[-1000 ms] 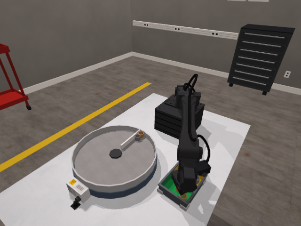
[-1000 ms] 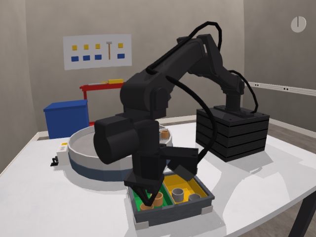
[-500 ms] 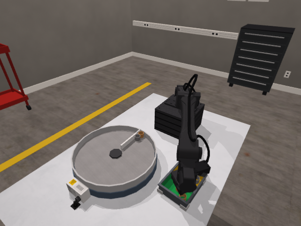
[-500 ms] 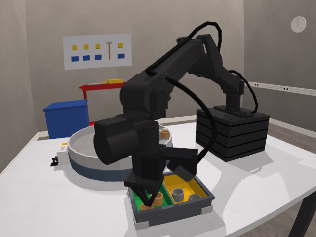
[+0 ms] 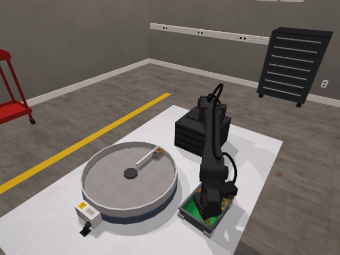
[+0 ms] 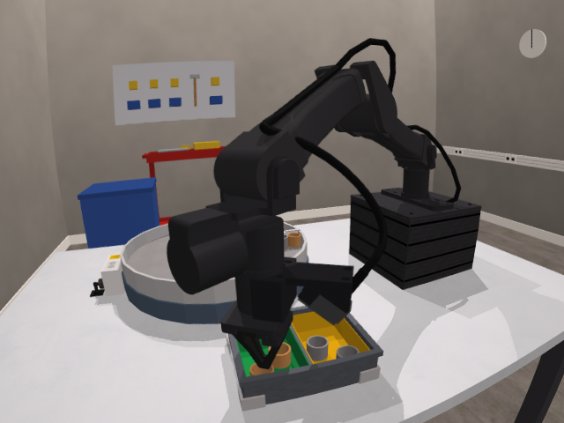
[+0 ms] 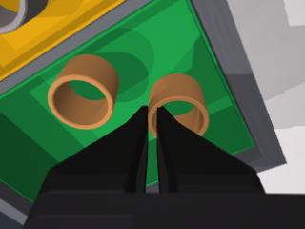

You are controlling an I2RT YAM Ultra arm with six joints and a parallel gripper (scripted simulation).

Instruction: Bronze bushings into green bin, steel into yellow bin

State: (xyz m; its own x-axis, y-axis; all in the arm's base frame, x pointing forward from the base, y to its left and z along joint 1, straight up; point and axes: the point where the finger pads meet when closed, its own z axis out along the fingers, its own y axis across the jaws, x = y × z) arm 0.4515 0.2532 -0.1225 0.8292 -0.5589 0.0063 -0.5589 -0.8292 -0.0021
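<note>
My hand is 1 cm past the green bin, 2 cm to the left of it and 2 cm above it. Also, from my hand: dark grey tray: 6 cm behind, 2 cm to the right, 1 cm below; then turntable: 1 cm ahead, 37 cm to the right, 2 cm above; then yellow bin: 10 cm behind, 2 cm to the right, 2 cm below.
</note>
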